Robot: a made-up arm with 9 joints. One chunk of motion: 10 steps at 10 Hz.
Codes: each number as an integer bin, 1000 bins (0 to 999) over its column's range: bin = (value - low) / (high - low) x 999, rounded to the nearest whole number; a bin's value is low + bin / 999 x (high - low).
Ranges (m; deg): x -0.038..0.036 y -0.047..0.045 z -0.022..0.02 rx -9..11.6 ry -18..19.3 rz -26..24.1
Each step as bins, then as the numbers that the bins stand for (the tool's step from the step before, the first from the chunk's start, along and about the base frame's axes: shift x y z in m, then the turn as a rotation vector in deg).
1 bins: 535 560 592 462 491 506
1 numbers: 0.00163 0.00457 0.00289 0.527 0.333 -0.624
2 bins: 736 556 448 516 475 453
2 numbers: 0.01652 0.00420 -0.00317 1.640 -0.265 -3.282
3 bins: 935 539 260 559 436 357
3 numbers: 0.03126 0.00264 -0.01107 2.527 -1.721 -8.096
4 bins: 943 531 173 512 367 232
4 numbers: 0.03185 0.00190 -0.01473 1.558 -4.297 -14.365
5 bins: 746 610 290 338 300 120
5 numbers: 0.01726 0.00918 -0.00981 -2.030 -6.799 -19.982
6 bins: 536 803 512 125 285 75
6 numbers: 0.00170 0.02695 -0.00047 -6.422 -7.359 -22.239
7 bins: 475 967 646 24 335 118
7 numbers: -0.00281 0.04205 0.00516 -8.505 -5.492 -20.082
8 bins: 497 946 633 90 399 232
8 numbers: -0.00119 0.04012 0.00461 -7.144 -3.102 -14.365
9 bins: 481 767 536 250 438 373
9 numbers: -0.00237 0.02363 0.00053 -3.845 -1.646 -7.294
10 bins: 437 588 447 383 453 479
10 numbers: -0.00563 0.00715 -0.00321 -1.102 -1.086 -1.978
